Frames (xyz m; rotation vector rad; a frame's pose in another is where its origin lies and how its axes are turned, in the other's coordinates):
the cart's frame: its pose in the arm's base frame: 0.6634 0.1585 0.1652 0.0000 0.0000 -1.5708
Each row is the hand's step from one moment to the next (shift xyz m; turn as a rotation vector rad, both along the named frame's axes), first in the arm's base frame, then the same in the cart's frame.
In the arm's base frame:
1: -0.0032 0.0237 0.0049 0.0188 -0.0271 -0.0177
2: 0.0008 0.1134 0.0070 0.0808 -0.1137 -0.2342
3: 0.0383 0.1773 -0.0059 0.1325 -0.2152 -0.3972
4: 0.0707 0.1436 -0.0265 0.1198 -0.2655 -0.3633
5: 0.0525 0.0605 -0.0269 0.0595 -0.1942 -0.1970
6: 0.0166 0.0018 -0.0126 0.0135 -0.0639 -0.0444
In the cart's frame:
1: -0.0237 -0.0032 0.0049 0.0271 0.0188 -0.0177
2: -0.1134 0.0008 0.0070 0.1137 0.0808 -0.2342
3: -0.1773 0.0383 -0.0059 0.2152 0.1325 -0.3972
4: -0.1436 0.0707 -0.0265 0.2655 0.1198 -0.3633
5: -0.0605 0.0525 -0.0269 0.1942 0.0595 -0.1970
6: -0.0018 0.0166 -0.0126 0.0639 0.0135 -0.0444

